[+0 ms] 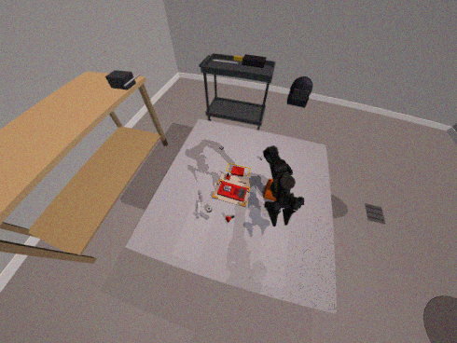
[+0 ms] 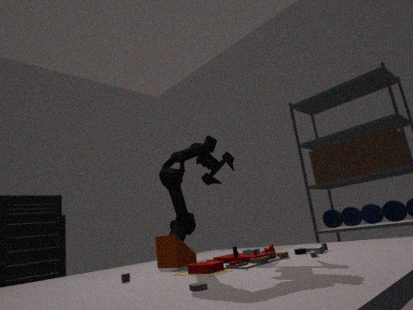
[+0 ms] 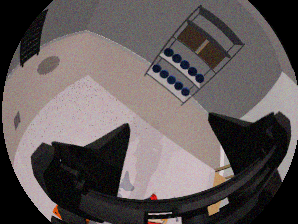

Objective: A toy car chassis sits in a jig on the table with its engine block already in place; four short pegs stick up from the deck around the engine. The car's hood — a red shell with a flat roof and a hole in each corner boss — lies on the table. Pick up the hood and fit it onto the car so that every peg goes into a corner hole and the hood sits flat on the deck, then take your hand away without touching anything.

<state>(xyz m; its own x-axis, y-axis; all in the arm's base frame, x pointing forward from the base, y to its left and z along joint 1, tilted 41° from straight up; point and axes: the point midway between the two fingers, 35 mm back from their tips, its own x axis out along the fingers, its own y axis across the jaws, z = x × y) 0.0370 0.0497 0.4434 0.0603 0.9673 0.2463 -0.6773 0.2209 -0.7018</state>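
The red hood is 21 cm ahead of my gripper tip, 51 cm to the right of it and 36 cm below it.
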